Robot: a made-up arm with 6 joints. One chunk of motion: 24 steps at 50 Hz.
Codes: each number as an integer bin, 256 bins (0 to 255) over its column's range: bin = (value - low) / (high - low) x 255, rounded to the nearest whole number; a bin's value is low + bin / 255 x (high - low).
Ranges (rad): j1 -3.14..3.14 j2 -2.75..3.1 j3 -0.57..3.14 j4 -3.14..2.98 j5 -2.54..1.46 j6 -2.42..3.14
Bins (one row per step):
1: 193 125 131 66 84 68
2: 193 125 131 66 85 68
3: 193 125 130 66 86 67
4: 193 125 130 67 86 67
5: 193 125 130 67 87 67
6: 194 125 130 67 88 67
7: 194 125 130 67 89 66
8: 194 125 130 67 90 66
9: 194 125 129 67 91 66
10: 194 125 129 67 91 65
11: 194 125 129 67 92 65
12: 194 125 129 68 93 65
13: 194 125 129 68 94 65
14: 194 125 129 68 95 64
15: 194 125 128 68 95 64
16: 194 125 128 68 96 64
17: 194 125 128 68 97 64
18: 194 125 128 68 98 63
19: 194 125 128 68 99 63
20: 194 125 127 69 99 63
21: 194 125 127 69 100 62
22: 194 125 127 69 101 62
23: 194 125 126 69 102 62
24: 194 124 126 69 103 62
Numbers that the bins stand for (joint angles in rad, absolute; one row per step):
1: 1.6131 0.1176 1.3359 -1.5560 -1.2224 -0.9373
2: 1.6131 0.1176 1.3359 -1.5560 -1.2067 -0.9373
3: 1.6131 0.1176 1.3214 -1.5560 -1.1910 -0.9591
4: 1.6131 0.1176 1.3214 -1.5320 -1.1910 -0.9591
5: 1.6131 0.1176 1.3214 -1.5320 -1.1753 -0.9591
6: 1.6377 0.1176 1.3214 -1.5320 -1.1596 -0.9591
7: 1.6377 0.1176 1.3214 -1.5320 -1.1439 -0.9809
8: 1.6377 0.1176 1.3214 -1.5320 -1.1282 -0.9809
9: 1.6377 0.1176 1.3068 -1.5320 -1.1125 -0.9809
10: 1.6377 0.1176 1.3068 -1.5320 -1.1125 -1.0027
11: 1.6377 0.1176 1.3068 -1.5320 -1.0969 -1.0027
12: 1.6377 0.1176 1.3068 -1.5080 -1.0812 -1.0027
13: 1.6377 0.1176 1.3068 -1.5080 -1.0655 -1.0027
14: 1.6377 0.1176 1.3068 -1.5080 -1.0498 -1.0245
15: 1.6377 0.1176 1.2923 -1.5080 -1.0498 -1.0245
16: 1.6377 0.1176 1.2923 -1.5080 -1.0341 -1.0245
17: 1.6377 0.1176 1.2923 -1.5080 -1.0184 -1.0245
18: 1.6377 0.1176 1.2923 -1.5080 -1.0027 -1.0464
19: 1.6377 0.1176 1.2923 -1.5080 -0.9871 -1.0464
20: 1.6377 0.1176 1.2777 -1.4840 -0.9871 -1.0464
21: 1.6377 0.1176 1.2777 -1.4840 -0.9714 -1.0682
22: 1.6377 0.1176 1.2777 -1.4840 -0.9557 -1.0682
23: 1.6377 0.1176 1.2632 -1.4840 -0.9400 -1.0682
24: 1.6377 0.0947 1.2632 -1.4840 -0.9243 -1.0682

